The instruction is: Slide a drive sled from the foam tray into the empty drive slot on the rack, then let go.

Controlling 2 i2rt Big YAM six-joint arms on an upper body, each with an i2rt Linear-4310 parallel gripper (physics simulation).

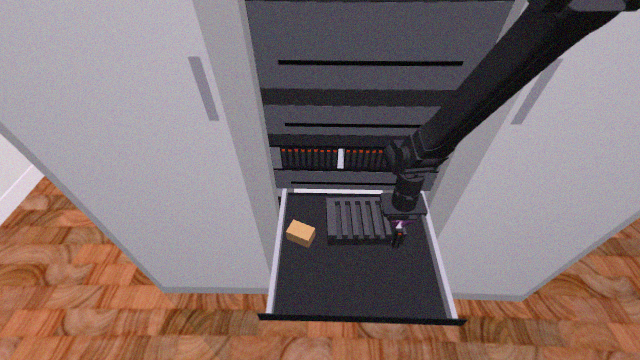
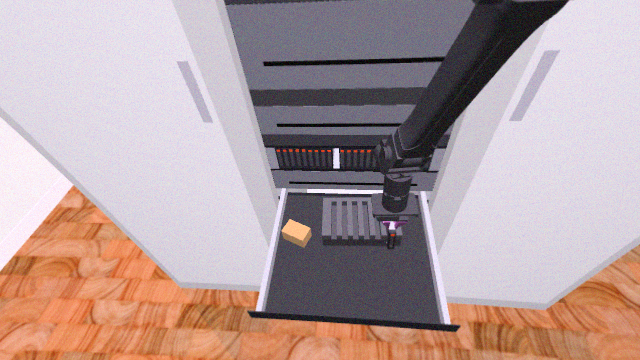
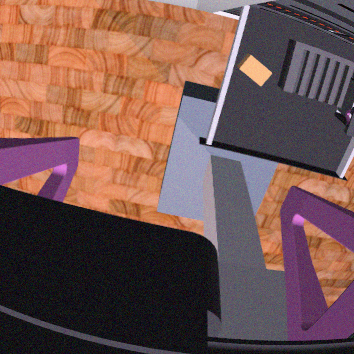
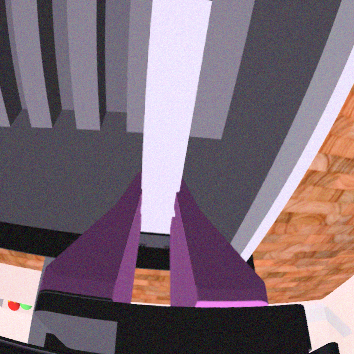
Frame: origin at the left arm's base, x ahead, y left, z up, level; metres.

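Where they show: left gripper, fingertip midpoint: (image 3: 185, 174); right gripper, fingertip midpoint: (image 1: 396, 226) (image 2: 390, 227) (image 3: 348, 113) (image 4: 158, 182).
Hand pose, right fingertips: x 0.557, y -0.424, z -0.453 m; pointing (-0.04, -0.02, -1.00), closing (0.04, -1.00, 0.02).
Note:
Each offset is from my right fingertips to the top centre of the thing. "spot": to the spot under its first point.
A drive sled @[dy +0.000, dx +0.030, dz +0.019 m] (image 1: 398, 237) (image 2: 391, 241) (image 4: 172, 100), white on top with a black and orange front end, stands upright at the right end of the dark slotted foam tray @[dy +0.076, dx +0.062, dz -0.038 m] (image 1: 332, 220) (image 2: 326, 220) (image 3: 296, 65). My right gripper (image 1: 399, 223) (image 2: 393, 223) (image 4: 158, 182) is shut on the sled near its front end, one purple finger on each side. The rack's drive row @[spot: dy +0.236, dx +0.169, dz +0.077 m] (image 1: 309, 159) (image 2: 304, 159) has a white upright strip @[spot: dy +0.145, dx +0.212, dz +0.041 m] (image 1: 340, 158) (image 2: 336, 158) among dark orange-topped drives; I cannot tell whether it is the empty slot. My left gripper (image 3: 185, 174) is open, away from the drawer.
The tray lies in an open drawer with pale side walls @[spot: dy +0.317, dx -0.100, dz -0.060 m] (image 1: 274, 270) (image 2: 265, 270) and a black front edge @[spot: dy +0.102, dx -0.210, dz -0.076 m] (image 1: 360, 319) (image 2: 350, 321). A tan block @[dy +0.257, dx +0.018, dz -0.053 m] (image 1: 301, 233) (image 2: 297, 233) (image 3: 255, 70) lies left of the tray. Tall pale cabinets flank the rack. My right arm hides the drive row's right end.

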